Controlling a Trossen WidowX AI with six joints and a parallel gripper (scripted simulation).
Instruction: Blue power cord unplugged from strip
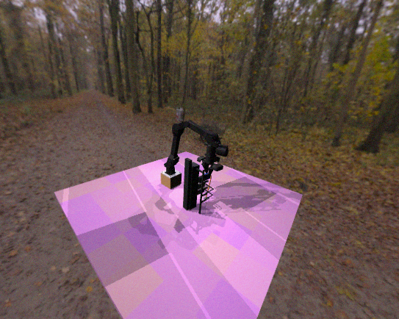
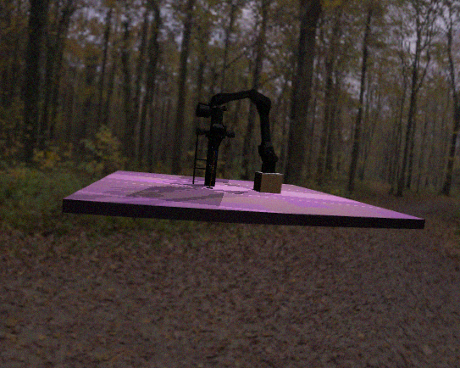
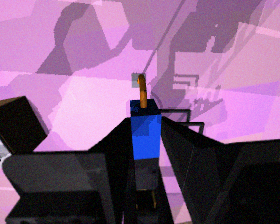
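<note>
My gripper tip is now 3 cm to the left of the blue plug. Round my gripper tip: grey square: 1 cm ahead, 18 cm below; then black power strip: 2 cm behind, 15 cm to the right, 4 cm below.
</note>
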